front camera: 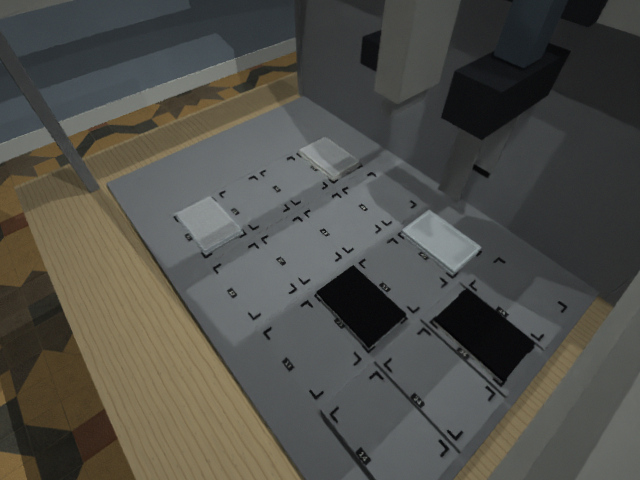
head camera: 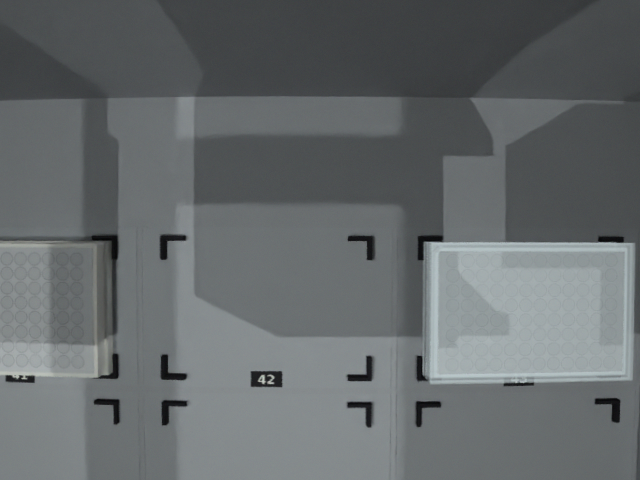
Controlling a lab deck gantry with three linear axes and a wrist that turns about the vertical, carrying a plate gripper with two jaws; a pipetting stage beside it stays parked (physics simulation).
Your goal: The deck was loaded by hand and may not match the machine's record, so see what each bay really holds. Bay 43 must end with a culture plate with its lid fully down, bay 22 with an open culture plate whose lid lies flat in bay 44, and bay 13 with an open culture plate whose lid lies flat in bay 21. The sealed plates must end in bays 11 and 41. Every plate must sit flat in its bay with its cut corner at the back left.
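Pixels of known places: gripper, fingertip midpoint: (front camera: 464, 182); robot's base at its link origin: (front camera: 176, 218).
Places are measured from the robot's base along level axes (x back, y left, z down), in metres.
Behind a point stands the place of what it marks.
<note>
A pale bluish clear plate (front camera: 440, 240) {x -0.395, y 0.358, z -0.017 m} (head camera: 527, 312) {x -0.387, y 0.364, z -0.017 m} lies in bay 43; its wells show through a lid-like top, but how far down that top sits is unclear. A whitish plate (front camera: 328, 156) {x -0.066, y 0.360, z -0.014 m} (head camera: 41, 310) {x -0.091, y 0.364, z -0.014 m} lies in bay 41, partly cut off in the head view. Another whitish plate (front camera: 208, 223) {x -0.070, y 0.041, z -0.014 m} lies in bay 11. A black plate (front camera: 360, 305) {x -0.396, y 0.146, z -0.016 m} lies in bay 23 and another black plate (front camera: 483, 334) {x -0.559, y 0.250, z -0.031 m} in bay 34. My gripper (front camera: 469, 183) {x -0.392, y 0.364, z -0.160 m} is open and empty, raised above the back of the deck. Cut corners are too small to tell.
The grey deck (front camera: 139, 201) {x 0.097, y -0.040, z 0.000 m} carries black corner marks and bay labels. The light block of a stage (front camera: 413, 51) hangs to the left of the gripper in the front view. A grey post (front camera: 49, 116) {x 0.207, y -0.099, z -0.180 m} stands at the left, and a wooden border (front camera: 103, 320) {x -0.127, y -0.201, z 0.010 m} surrounds the deck.
</note>
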